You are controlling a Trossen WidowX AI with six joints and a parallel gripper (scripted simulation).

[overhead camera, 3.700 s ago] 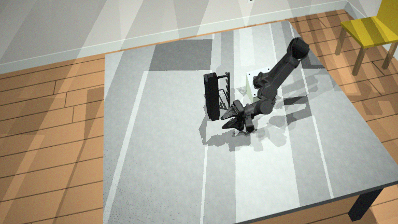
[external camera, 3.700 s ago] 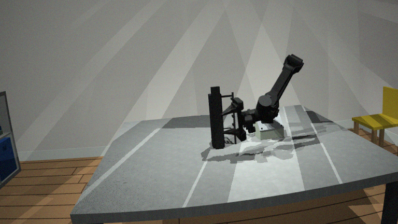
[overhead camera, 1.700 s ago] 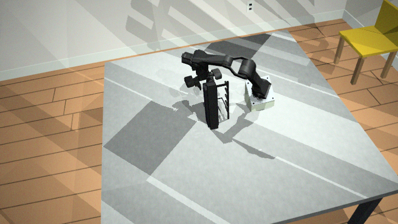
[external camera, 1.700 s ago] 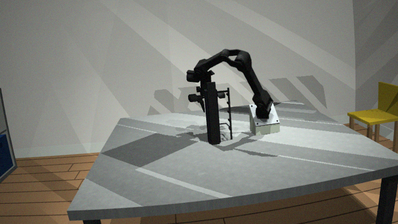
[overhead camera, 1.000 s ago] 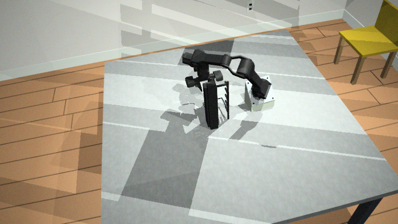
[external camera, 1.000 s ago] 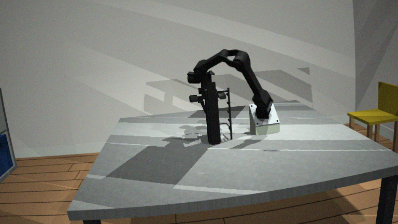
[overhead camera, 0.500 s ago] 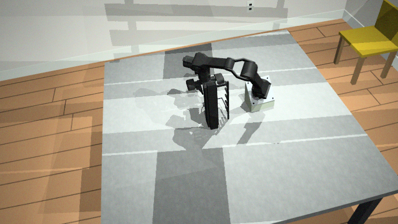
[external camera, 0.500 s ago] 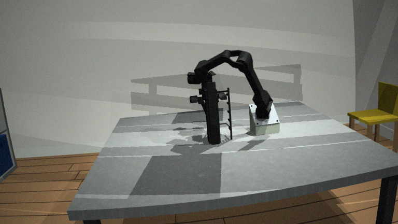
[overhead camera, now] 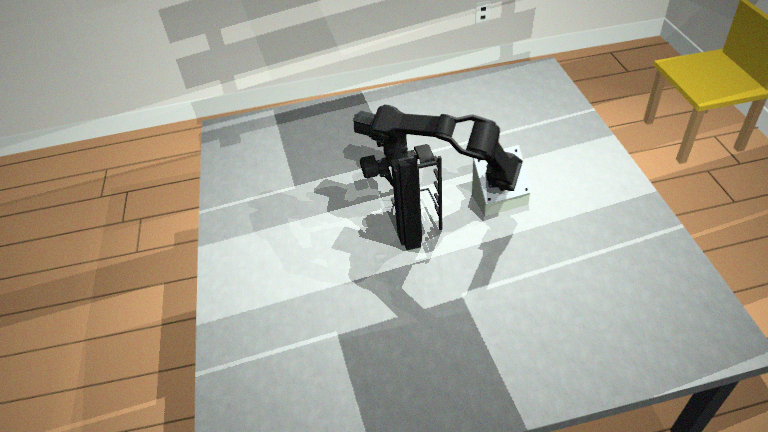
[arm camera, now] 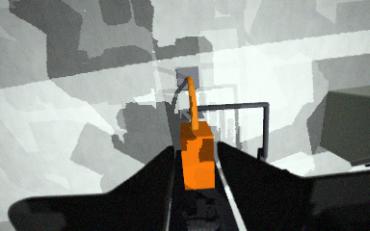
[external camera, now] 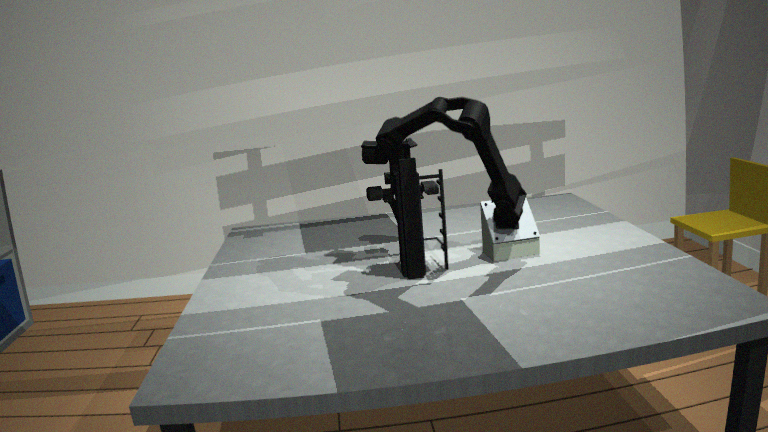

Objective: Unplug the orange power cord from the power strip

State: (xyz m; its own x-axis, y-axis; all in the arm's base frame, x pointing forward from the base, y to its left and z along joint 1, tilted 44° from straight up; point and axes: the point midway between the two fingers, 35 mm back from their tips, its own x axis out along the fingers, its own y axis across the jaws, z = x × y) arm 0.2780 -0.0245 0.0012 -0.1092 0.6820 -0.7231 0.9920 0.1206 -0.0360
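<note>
My gripper tip is 1 cm past the orange plug, 3 cm to the right of it and 1 cm above it.
</note>
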